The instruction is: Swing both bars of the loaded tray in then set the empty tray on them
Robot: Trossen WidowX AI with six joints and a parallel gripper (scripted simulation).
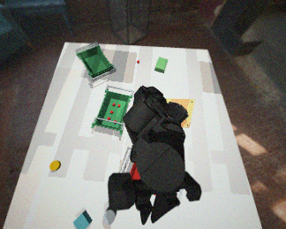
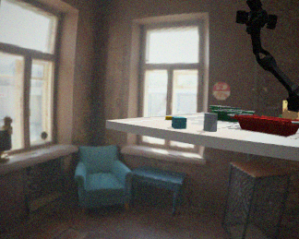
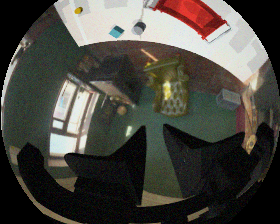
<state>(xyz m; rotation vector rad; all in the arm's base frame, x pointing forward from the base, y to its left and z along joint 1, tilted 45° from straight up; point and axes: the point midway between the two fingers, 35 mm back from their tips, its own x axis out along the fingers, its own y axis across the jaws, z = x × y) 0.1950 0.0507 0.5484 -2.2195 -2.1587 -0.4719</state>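
My gripper tip is now 70 mm past the red tray, 60 mm to the left of it and 430 mm above it. Round my gripper tip: yellow disc (470 mm ahead, 40 mm to the right, 460 mm below); then grey cylinder (120 mm ahead, 130 mm to the left, 430 mm below); then cyan block (250 mm ahead, 180 mm to the left, 450 mm below).
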